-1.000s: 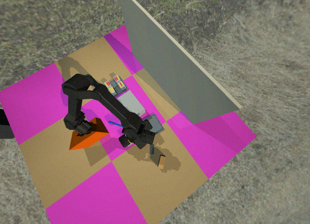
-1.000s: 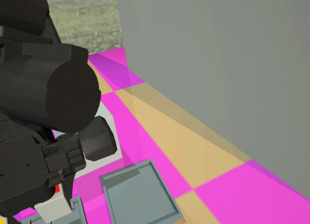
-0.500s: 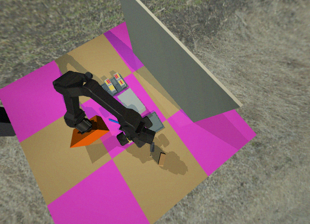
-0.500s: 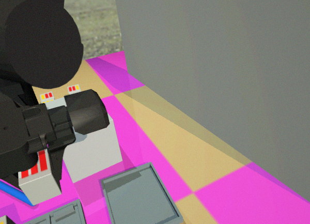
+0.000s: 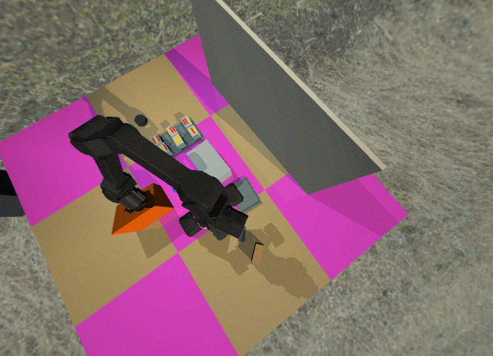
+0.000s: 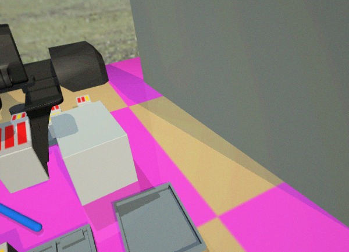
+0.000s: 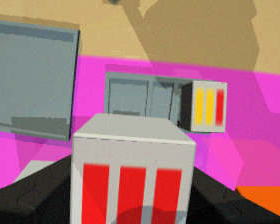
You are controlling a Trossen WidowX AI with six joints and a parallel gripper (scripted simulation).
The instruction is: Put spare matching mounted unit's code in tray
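Now: the grey shallow tray 160 mm below my gripper tip and 110 mm ahead of it. Round my gripper tip: blue rod 160 mm below, 140 mm to the left, 70 mm behind; spare 30 mm above; rack 160 mm below, 30 mm behind, 20 mm to the left.
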